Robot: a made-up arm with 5 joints. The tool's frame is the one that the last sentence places.
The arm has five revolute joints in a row. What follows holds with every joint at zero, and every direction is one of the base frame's. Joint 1 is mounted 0.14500 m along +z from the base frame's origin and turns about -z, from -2.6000 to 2.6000 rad. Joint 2 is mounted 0.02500 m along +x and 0.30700 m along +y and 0.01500 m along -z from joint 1 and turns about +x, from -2.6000 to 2.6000 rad. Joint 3 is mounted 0.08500 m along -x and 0.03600 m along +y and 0.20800 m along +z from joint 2 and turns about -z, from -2.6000 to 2.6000 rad. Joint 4 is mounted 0.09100 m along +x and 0.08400 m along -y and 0.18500 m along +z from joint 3 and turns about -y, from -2.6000 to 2.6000 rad. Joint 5 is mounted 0.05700 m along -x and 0.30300 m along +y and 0.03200 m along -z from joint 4 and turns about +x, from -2.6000 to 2.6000 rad. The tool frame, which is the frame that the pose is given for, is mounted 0.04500 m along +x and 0.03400 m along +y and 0.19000 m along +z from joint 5; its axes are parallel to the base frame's.
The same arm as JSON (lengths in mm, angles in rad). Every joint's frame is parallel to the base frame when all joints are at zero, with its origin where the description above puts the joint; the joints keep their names.
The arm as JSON. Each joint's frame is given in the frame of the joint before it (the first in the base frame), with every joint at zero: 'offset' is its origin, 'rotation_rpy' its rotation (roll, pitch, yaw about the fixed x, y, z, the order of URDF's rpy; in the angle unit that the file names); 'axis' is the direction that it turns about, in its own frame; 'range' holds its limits. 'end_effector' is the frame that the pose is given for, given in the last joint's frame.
{
  "length_unit": "mm",
  "angle_unit": "rad",
  "chain": [
    {
      "id": "joint 1",
      "offset": [
        0.0,
        0.0,
        145.0
      ],
      "rotation_rpy": [
        0.0,
        0.0,
        0.0
      ],
      "axis": [
        0.0,
        0.0,
        -1.0
      ],
      "range": [
        -2.6,
        2.6
      ]
    },
    {
      "id": "joint 2",
      "offset": [
        25.0,
        307.0,
        -15.0
      ],
      "rotation_rpy": [
        0.0,
        0.0,
        0.0
      ],
      "axis": [
        1.0,
        0.0,
        0.0
      ],
      "range": [
        -2.6,
        2.6
      ]
    },
    {
      "id": "joint 3",
      "offset": [
        -85.0,
        36.0,
        208.0
      ],
      "rotation_rpy": [
        0.0,
        0.0,
        0.0
      ],
      "axis": [
        0.0,
        0.0,
        -1.0
      ],
      "range": [
        -2.6,
        2.6
      ]
    },
    {
      "id": "joint 4",
      "offset": [
        91.0,
        -84.0,
        185.0
      ],
      "rotation_rpy": [
        0.0,
        0.0,
        0.0
      ],
      "axis": [
        0.0,
        -1.0,
        0.0
      ],
      "range": [
        -2.6,
        2.6
      ]
    },
    {
      "id": "joint 5",
      "offset": [
        -57.0,
        303.0,
        -32.0
      ],
      "rotation_rpy": [
        0.0,
        0.0,
        0.0
      ],
      "axis": [
        1.0,
        0.0,
        0.0
      ],
      "range": [
        -2.6,
        2.6
      ]
    }
  ],
  "end_effector": {
    "offset": [
      45.0,
      34.0,
      190.0
    ],
    "rotation_rpy": [
      0.0,
      0.0,
      0.0
    ]
  }
}

